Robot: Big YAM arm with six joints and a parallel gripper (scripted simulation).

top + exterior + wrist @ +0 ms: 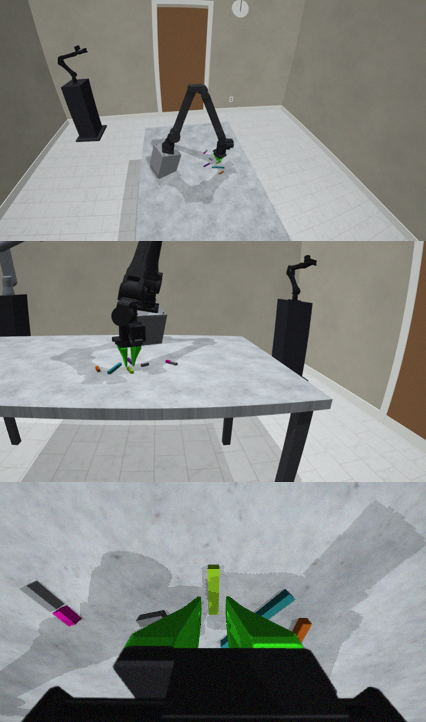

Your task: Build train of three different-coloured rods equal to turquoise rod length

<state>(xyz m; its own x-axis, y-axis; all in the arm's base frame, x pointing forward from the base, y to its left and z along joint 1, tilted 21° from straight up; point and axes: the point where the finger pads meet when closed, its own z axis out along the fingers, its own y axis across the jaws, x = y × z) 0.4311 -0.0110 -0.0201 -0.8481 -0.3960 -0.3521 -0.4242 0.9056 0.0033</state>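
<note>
Now: the lime rod 20 mm below my hand. From my hand the other things lie so: purple rod (100 mm behind, 20 mm to the right, 20 mm below); then turquoise rod (60 mm to the right, 20 mm below, 10 mm behind); then orange rod (120 mm to the right, 20 mm below).
</note>
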